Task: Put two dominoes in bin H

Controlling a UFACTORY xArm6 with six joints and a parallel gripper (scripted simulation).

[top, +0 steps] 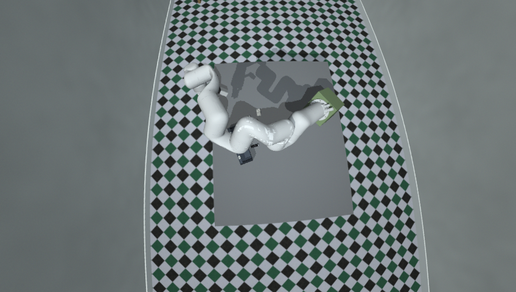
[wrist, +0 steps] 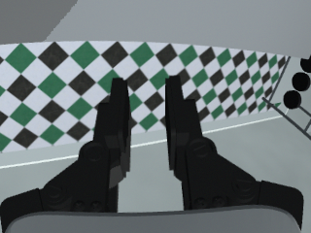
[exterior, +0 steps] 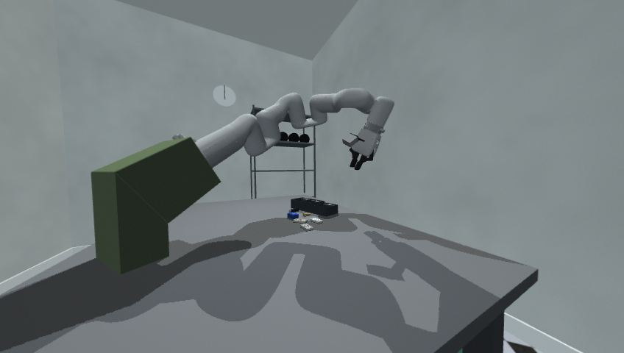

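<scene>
Right now my hand is 160 mm past the dark bin tray, 140 mm to the right of it and 200 mm above it. From my hand the other things lie so: cream domino 270 mm behind, 20 mm to the right, 220 mm below; then white domino 210 mm behind, 40 mm to the right, 220 mm below; then yellow bolt 220 mm behind, 50 mm to the left, 220 mm below.
</scene>
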